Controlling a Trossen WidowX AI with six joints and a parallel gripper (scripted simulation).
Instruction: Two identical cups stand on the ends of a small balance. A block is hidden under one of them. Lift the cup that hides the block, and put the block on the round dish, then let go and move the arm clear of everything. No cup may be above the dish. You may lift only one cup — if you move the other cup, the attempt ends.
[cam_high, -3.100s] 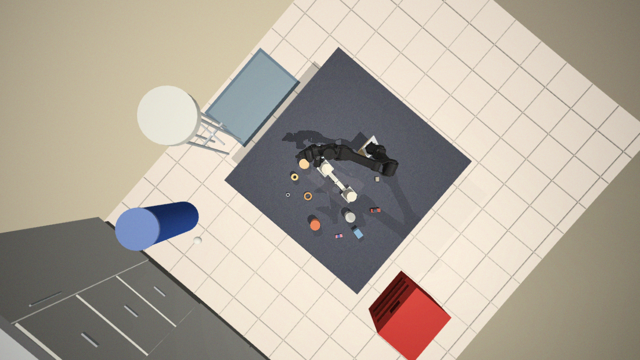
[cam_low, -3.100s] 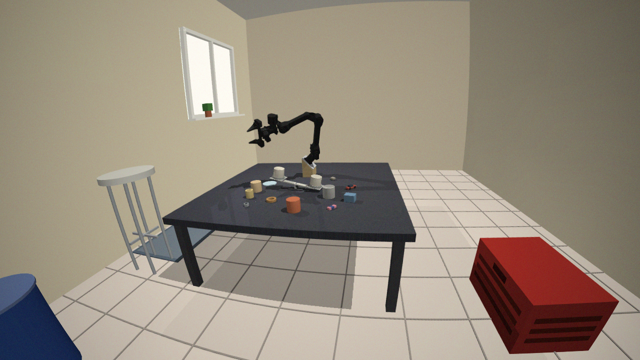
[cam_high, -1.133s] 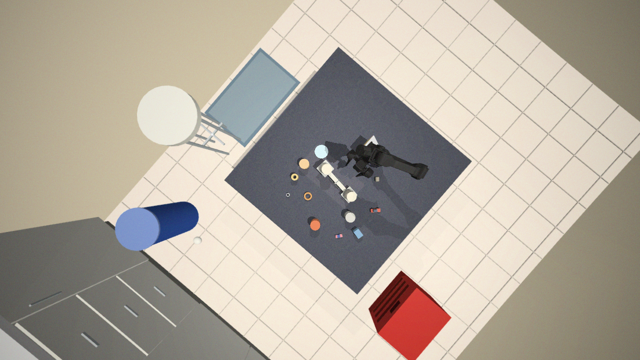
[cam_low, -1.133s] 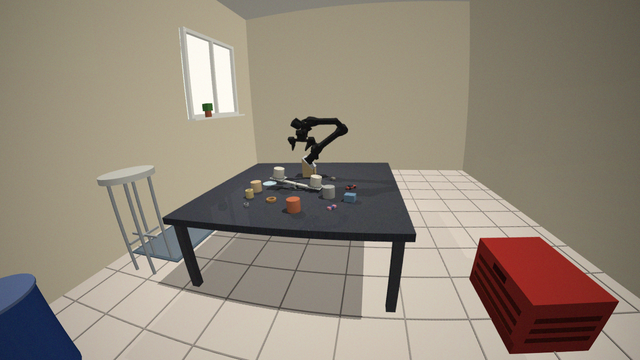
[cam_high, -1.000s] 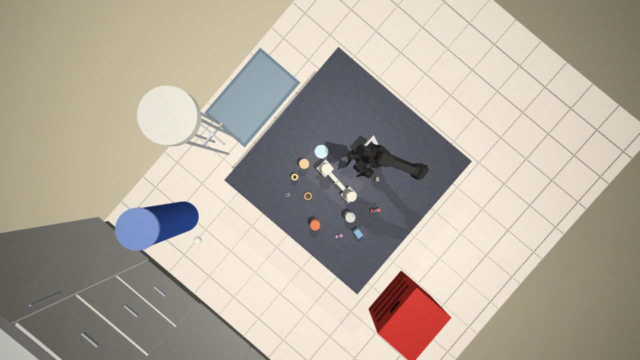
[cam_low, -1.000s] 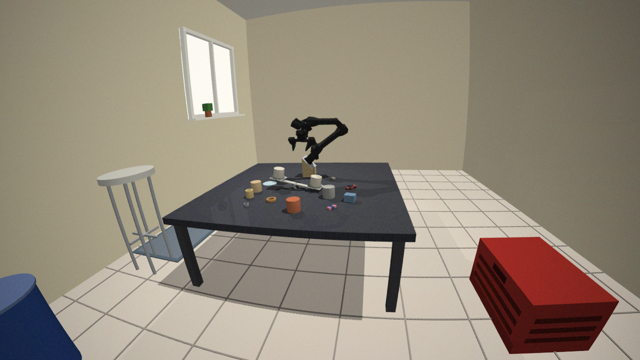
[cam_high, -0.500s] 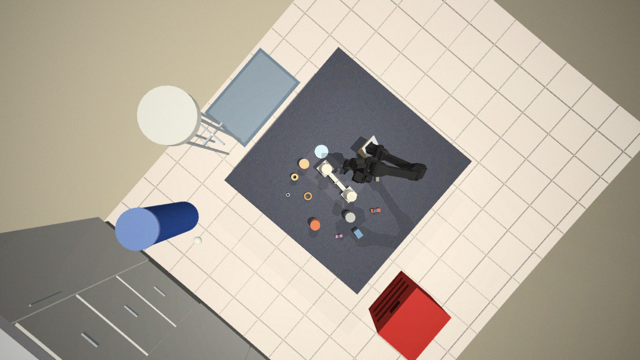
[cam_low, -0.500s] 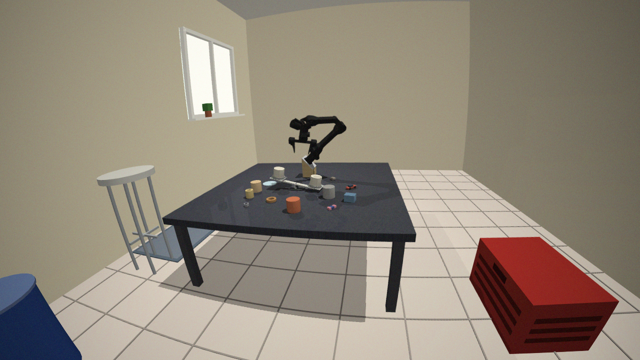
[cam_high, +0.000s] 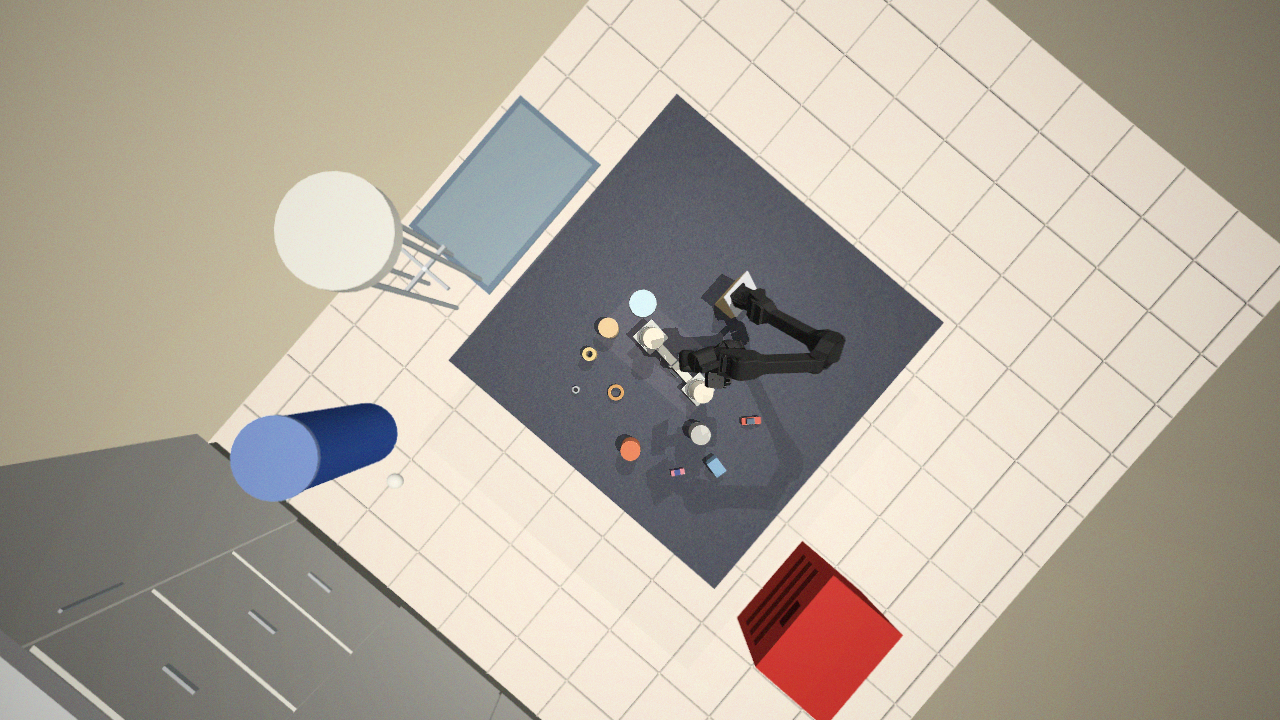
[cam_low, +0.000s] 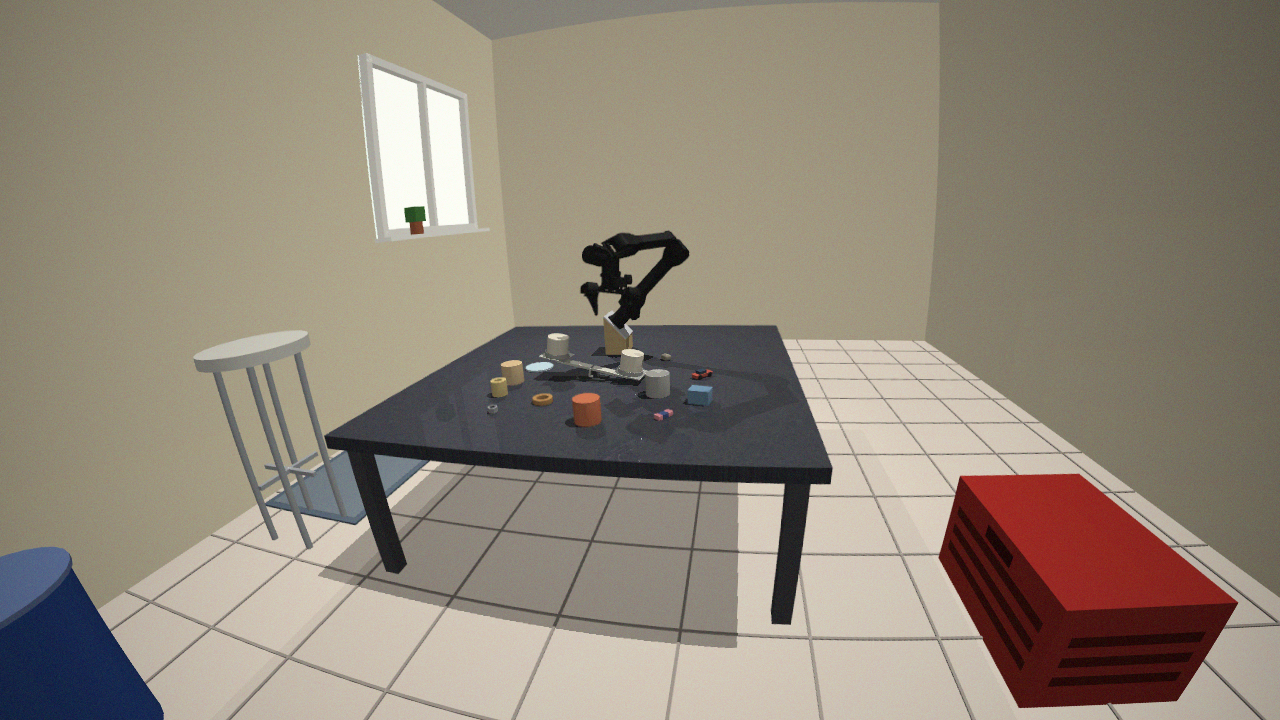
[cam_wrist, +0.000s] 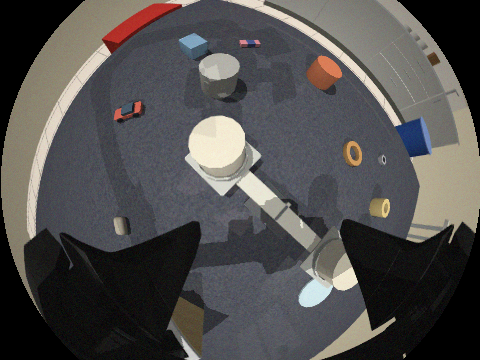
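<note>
Right now the cream cup is 14 cm below my gripper tip, 9 cm to the left of it and 4 cm ahead of it. From my gripper tip the other things lie so: grey cylinder (18 cm to the left, 16 cm below, 13 cm ahead); then red toy car (29 cm to the left, 18 cm below, 2 cm behind); then grey block (16 cm below, 7 cm to the left, 4 cm ahead).
</note>
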